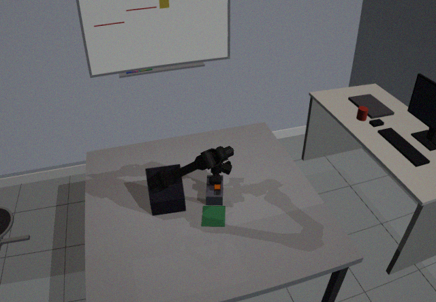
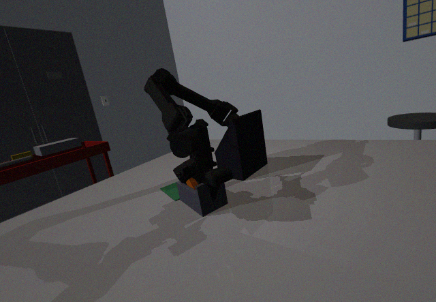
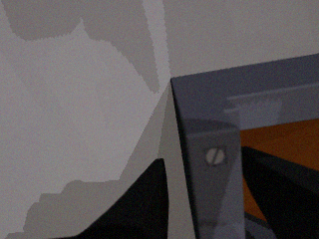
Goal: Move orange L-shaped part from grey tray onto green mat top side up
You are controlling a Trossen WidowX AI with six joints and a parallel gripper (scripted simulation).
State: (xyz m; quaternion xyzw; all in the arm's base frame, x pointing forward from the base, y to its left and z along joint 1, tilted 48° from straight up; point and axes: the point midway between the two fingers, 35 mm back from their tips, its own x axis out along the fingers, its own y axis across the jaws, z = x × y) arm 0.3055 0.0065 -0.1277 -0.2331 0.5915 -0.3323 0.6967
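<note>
Now: gripper tip 5 cm to the left of the orange L-shaped part, 2 cm past it and 1 cm below it. Round my gripper tip: green mat: 22 cm to the right, 5 cm below, 5 cm behind.
</note>
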